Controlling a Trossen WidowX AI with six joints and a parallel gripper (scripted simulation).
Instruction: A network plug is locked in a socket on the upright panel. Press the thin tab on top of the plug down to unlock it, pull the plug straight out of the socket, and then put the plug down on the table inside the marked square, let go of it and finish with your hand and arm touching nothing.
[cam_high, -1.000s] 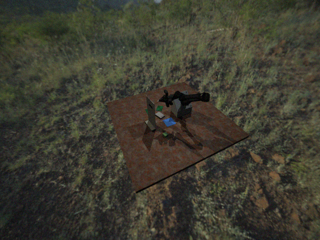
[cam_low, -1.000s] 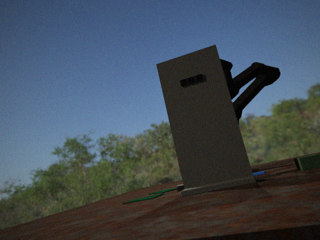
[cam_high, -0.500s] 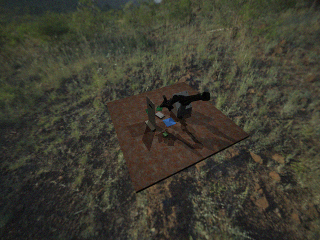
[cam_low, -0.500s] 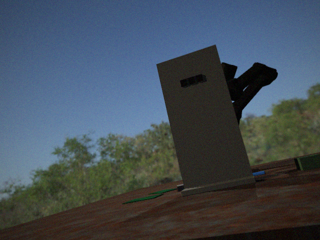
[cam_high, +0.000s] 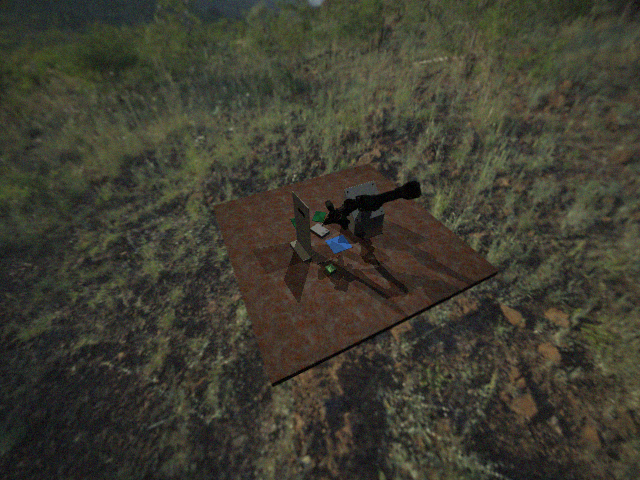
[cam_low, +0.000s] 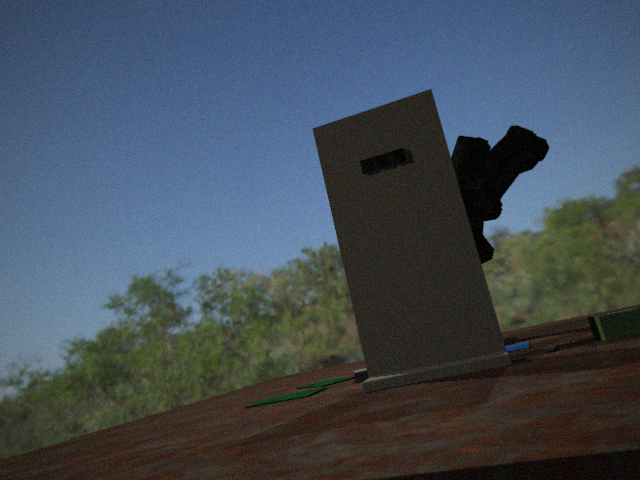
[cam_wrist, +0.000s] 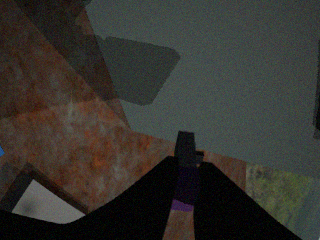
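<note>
The blue marked square is 170 mm below my gripper tip, 80 mm behind it and 30 mm to the left of it. Round my gripper tip: grey panel 120 mm ahead, 40 mm to the right, 10 mm below; then flat grey piece 170 mm below, 120 mm to the right, 50 mm behind; then network plug right at my gripper tip.
</note>
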